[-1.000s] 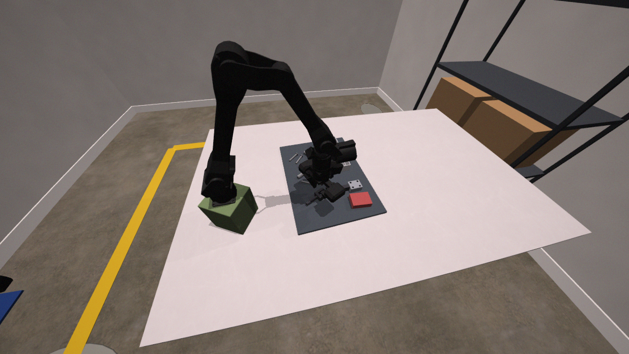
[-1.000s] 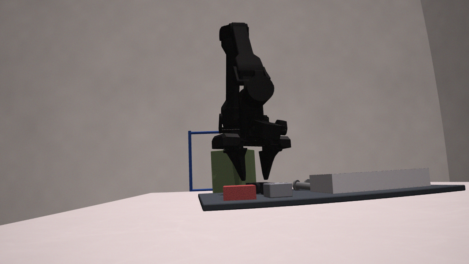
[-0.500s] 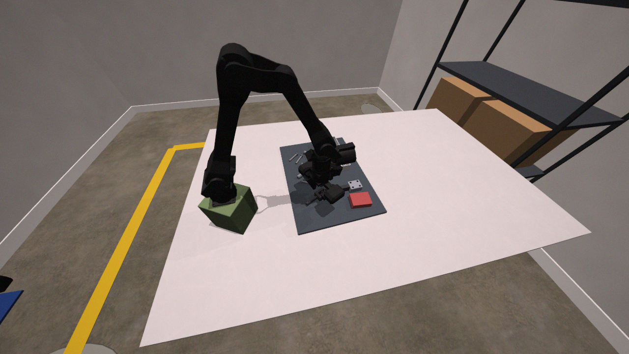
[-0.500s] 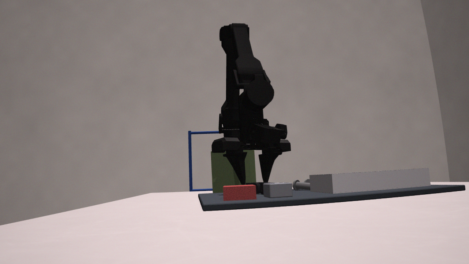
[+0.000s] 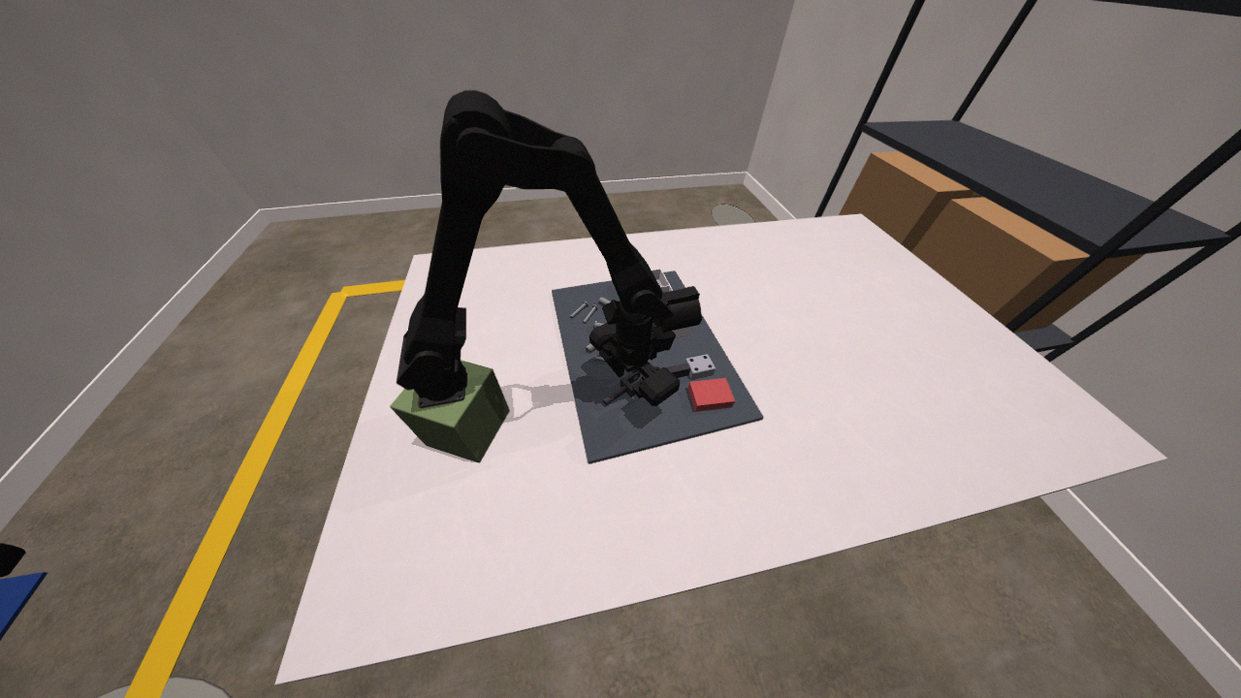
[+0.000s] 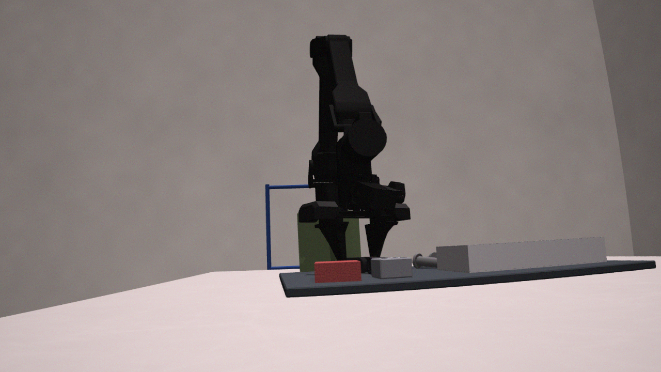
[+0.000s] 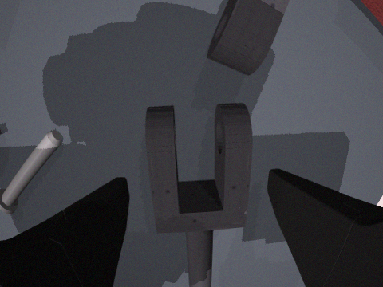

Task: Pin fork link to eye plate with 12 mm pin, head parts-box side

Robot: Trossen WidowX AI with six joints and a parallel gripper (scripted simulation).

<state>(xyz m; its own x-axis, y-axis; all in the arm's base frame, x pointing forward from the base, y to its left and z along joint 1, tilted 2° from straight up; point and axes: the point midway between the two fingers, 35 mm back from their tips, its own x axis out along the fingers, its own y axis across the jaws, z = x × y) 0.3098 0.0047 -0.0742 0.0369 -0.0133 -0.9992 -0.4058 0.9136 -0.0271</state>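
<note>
The fork link is 3 cm below my hand. From my hand the other things lie so: grey mount 15 cm ahead, 1 cm to the left, 3 cm below; dark mat 6 cm ahead, 11 cm to the left, 5 cm below; eye plate 7 cm ahead, 1 cm to the left, 3 cm below.
</note>
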